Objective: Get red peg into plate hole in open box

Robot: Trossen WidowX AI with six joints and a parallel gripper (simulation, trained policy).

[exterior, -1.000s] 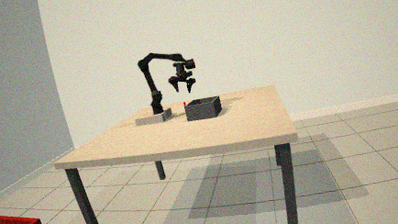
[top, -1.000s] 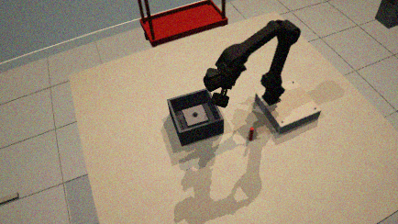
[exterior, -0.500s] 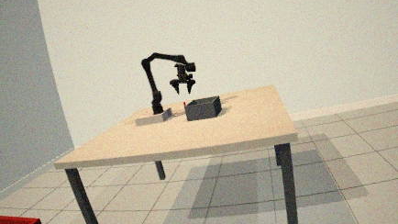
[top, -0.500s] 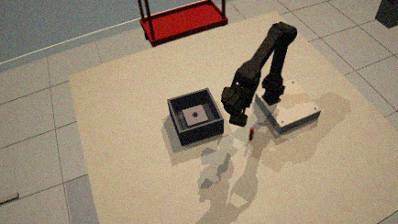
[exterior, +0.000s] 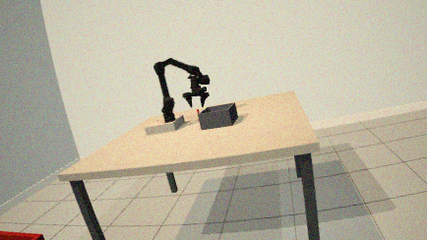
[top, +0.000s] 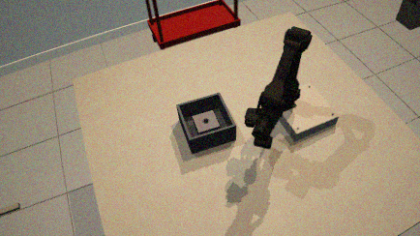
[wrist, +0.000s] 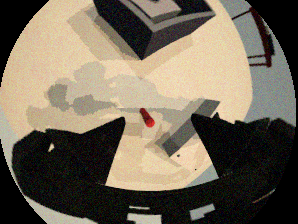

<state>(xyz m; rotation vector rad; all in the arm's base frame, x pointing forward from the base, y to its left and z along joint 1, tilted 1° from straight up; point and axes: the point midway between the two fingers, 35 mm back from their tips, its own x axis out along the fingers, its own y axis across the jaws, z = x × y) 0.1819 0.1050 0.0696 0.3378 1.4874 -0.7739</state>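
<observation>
The red peg lies 60 mm below my gripper tip and 10 mm to the left of it. From my gripper tip the other things lie so: grey plate: 180 mm to the right, 160 mm ahead, 50 mm below; dark box: 180 mm to the right, 160 mm ahead, 70 mm below.
</observation>
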